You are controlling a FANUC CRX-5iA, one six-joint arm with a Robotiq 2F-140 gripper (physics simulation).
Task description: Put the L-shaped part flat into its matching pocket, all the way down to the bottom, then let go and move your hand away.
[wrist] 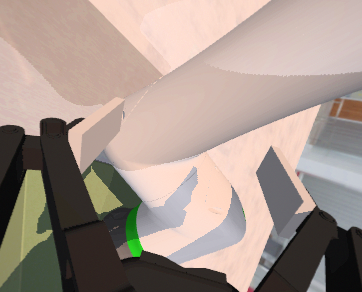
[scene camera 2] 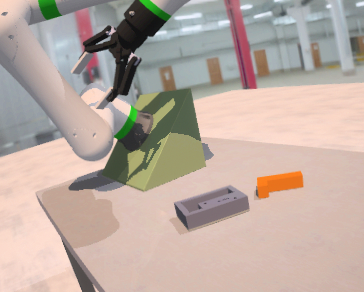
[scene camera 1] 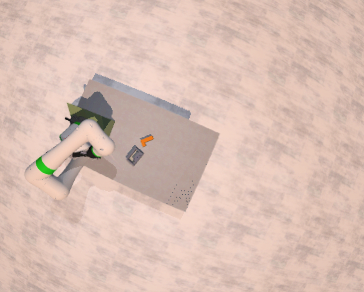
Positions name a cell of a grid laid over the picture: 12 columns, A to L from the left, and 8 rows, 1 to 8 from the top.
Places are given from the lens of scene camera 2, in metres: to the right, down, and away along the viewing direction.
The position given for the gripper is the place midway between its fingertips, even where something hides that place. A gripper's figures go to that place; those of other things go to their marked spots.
gripper (scene camera 2: C3): -0.25, -0.15, 0.84
orange L-shaped part (scene camera 2: I6): 0.19, 0.09, 0.74
